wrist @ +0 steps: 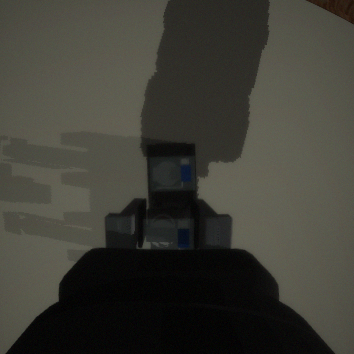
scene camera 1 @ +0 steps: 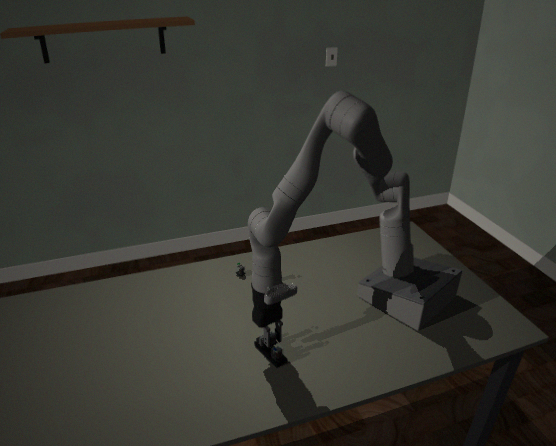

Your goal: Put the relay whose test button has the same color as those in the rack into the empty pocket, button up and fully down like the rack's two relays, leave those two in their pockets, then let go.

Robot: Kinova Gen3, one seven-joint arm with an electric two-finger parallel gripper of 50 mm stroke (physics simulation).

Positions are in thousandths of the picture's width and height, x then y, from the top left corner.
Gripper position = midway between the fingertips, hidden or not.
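Scene camera 1 shows the gripper (scene camera 1: 490,768), and the wrist view shows the gripper (wrist: 473,609) too. There is a blue-button relay (wrist: 459,645) in the scene, along with a black rack (wrist: 484,564).
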